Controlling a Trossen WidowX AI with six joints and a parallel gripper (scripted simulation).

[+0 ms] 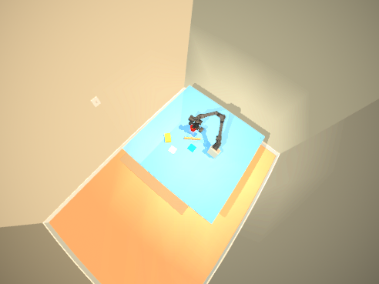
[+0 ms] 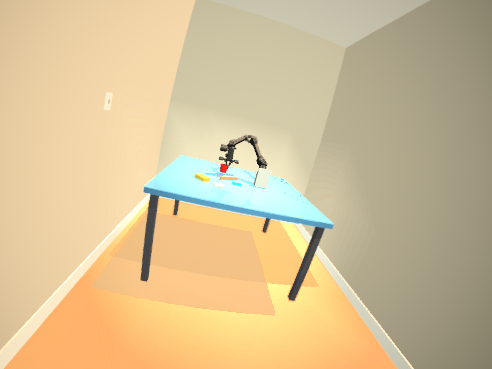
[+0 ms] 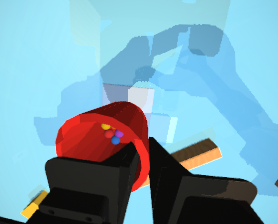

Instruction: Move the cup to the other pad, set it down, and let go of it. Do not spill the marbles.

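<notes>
Now: the cyan pad 190 mm to the left of my gripper tip, 90 mm behind it and 80 mm below it. Also, from my gripper tip: yellow block (270 mm to the left, 210 mm ahead, 60 mm below); long wooden bar (90 mm to the left, 70 mm below, 30 mm behind).
</notes>
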